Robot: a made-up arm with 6 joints.
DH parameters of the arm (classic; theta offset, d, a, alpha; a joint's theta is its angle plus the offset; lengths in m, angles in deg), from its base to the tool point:
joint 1: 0 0.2 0.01 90
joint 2: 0 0.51 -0.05 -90
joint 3: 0 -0.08 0.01 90
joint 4: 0 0.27 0.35 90
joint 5: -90 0 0.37 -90
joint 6: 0 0.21 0.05 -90
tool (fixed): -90 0.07 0 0
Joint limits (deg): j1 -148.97..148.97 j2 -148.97..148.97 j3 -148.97..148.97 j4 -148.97..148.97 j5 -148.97..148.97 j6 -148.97..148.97
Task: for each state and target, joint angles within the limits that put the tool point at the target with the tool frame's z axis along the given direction. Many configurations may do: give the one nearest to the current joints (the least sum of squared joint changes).
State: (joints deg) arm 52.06 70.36 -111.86 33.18 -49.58 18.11
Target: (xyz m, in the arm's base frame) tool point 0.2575 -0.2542 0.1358 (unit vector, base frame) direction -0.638 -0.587 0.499
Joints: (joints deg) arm 43.09 64.89 -141.49 22.44 -98.41 18.60
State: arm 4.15 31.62 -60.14 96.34 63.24 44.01
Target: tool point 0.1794 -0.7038 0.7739 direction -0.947 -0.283 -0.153
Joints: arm 9.64 8.14 -39.25 60.80 25.81 53.25
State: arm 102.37 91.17 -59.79 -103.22 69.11 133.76
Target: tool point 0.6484 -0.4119 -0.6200 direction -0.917 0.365 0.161
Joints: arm 35.81 56.32 -73.12 -83.52 98.11 141.07
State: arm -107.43 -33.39 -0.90 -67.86 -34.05 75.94
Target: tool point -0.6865 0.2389 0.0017 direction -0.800 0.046 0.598
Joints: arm -63.20 -75.25 -30.97 -84.44 -12.72 104.40
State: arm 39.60 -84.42 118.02 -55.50 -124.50 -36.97
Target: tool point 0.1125 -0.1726 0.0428 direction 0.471 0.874 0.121
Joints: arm 22.47 -102.25 148.97 -74.15 -125.82 -42.15
